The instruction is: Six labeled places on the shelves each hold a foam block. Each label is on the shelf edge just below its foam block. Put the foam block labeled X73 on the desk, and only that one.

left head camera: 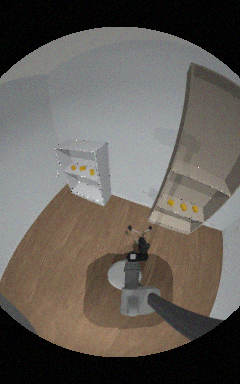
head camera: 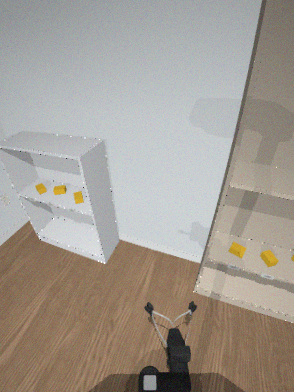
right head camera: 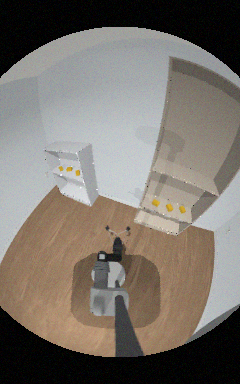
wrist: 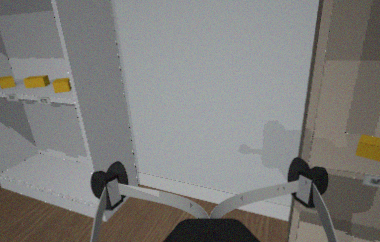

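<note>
Three yellow foam blocks, left (head camera: 41, 188) (wrist: 7, 82), middle (head camera: 60, 190) (wrist: 36, 81) and right (head camera: 78, 197) (wrist: 62, 85), lie on the white shelf unit (head camera: 100, 210) (wrist: 95, 75). Three more lie low on the beige shelf unit (head camera: 250, 306) (left head camera: 188, 109): left (head camera: 237, 250) (wrist: 369, 148), middle (head camera: 269, 258) (left head camera: 183, 207) and right (left head camera: 195, 209) (right head camera: 182, 209). The labels (head camera: 233, 266) (wrist: 45, 100) are too blurred to read, so X73 cannot be picked out. My gripper (head camera: 171, 307) (wrist: 206, 175) is open and empty, over the floor before both units. No desk can be made out.
Pale wall (head camera: 165, 150) (wrist: 215, 90) stands between the two units. Wooden floor (head camera: 65, 320) (left head camera: 50, 260) lies around my base. A grey surface shows in part at the lower left of the left head view (left head camera: 15, 315); what it is cannot be told.
</note>
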